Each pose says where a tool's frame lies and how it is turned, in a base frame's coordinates. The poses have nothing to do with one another.
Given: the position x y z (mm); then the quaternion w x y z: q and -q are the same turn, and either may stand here.
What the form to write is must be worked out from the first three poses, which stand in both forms.
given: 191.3 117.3 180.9 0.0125 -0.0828 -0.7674 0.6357
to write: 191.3 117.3 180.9 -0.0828 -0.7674 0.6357 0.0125
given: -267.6 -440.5 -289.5 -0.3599 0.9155 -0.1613 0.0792
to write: -267.6 -440.5 -289.5 -0.9155 0.1613 -0.0792 0.3599
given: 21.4 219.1 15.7 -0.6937 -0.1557 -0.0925 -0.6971
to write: 21.4 219.1 15.7 0.1557 0.0925 0.6971 0.6937
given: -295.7 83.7 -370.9 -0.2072 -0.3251 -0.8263 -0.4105
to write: -295.7 83.7 -370.9 0.3251 0.8263 0.4105 0.2072
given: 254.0 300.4 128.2 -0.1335 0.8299 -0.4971 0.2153
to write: 254.0 300.4 128.2 -0.8299 0.4971 -0.2153 0.1335
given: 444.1 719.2 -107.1 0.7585 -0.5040 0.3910 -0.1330
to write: 444.1 719.2 -107.1 -0.5040 0.3910 -0.1330 0.7585
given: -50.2 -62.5 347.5 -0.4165 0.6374 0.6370 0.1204
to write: -50.2 -62.5 347.5 -0.6374 -0.6370 -0.1204 0.4165
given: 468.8 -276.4 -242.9 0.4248 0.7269 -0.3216 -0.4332
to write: 468.8 -276.4 -242.9 0.7269 -0.3216 -0.4332 0.4248
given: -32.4 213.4 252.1 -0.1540 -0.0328 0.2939 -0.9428
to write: -32.4 213.4 252.1 0.0328 -0.2939 0.9428 0.1540
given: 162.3 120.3 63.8 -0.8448 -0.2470 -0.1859 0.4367
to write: 162.3 120.3 63.8 0.2470 0.1859 -0.4367 0.8448
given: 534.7 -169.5 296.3 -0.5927 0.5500 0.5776 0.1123
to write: 534.7 -169.5 296.3 -0.5500 -0.5776 -0.1123 0.5927
